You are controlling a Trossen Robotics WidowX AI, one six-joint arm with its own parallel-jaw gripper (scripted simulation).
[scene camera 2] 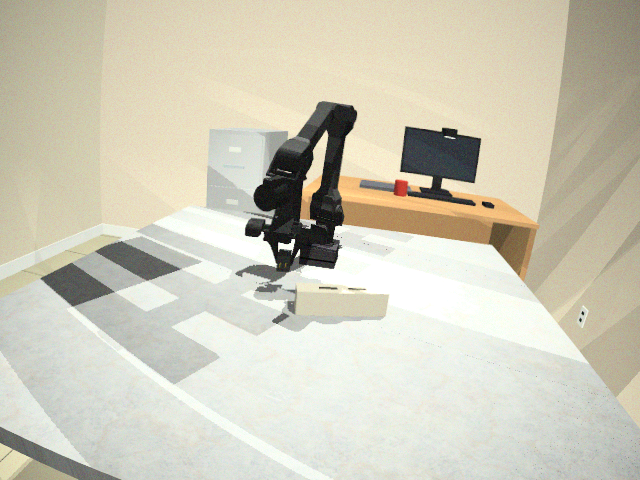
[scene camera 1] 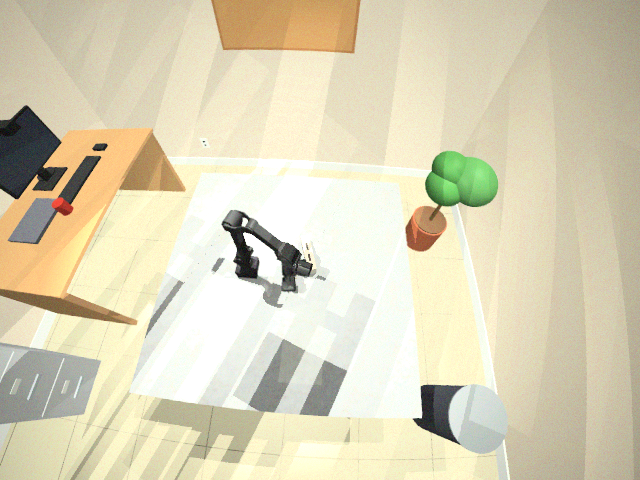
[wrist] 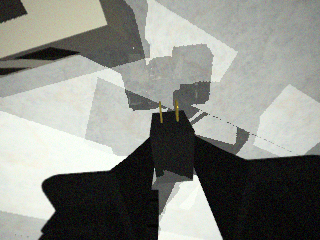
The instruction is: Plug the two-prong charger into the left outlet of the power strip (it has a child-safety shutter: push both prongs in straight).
Observation:
The gripper [scene camera 2: 283, 264] holds a two-prong charger [wrist: 172, 137].
The gripper also shows in the wrist view [wrist: 170, 138].

